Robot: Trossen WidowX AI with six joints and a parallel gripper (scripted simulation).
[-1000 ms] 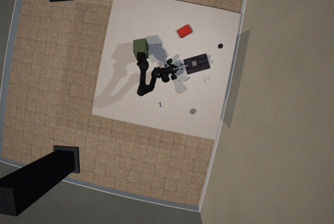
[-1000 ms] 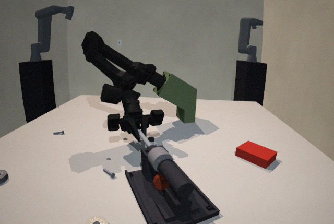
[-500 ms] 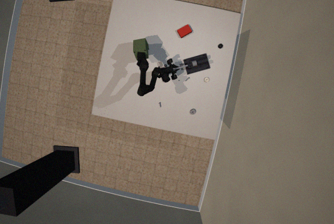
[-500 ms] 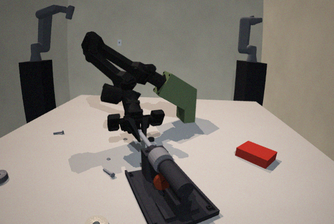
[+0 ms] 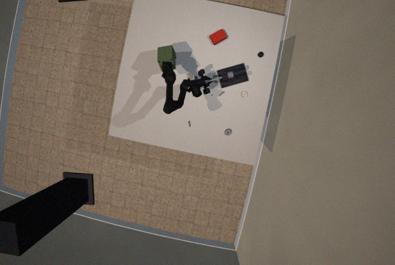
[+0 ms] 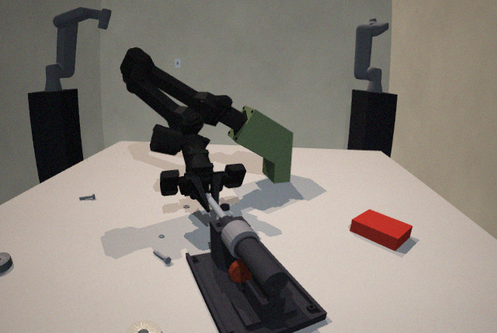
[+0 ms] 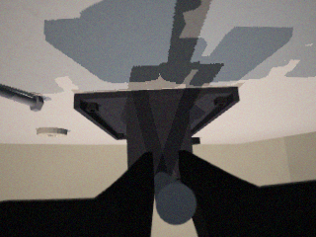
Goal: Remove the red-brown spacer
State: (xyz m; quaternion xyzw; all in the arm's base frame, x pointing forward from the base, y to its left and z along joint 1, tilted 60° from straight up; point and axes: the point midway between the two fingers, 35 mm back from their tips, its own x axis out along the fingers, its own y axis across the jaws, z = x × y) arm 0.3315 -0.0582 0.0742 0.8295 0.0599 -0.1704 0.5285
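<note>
Right now the thin grey shaft is 9 cm ahead of my hand and 3 cm to the left of it. Also, from my hand: black disc: 43 cm ahead, 24 cm to the left, 7 cm below; red block: 38 cm to the left, 7 cm below, 7 cm ahead; red-brown spacer: 18 cm ahead, 6 cm to the left, 5 cm below.
</note>
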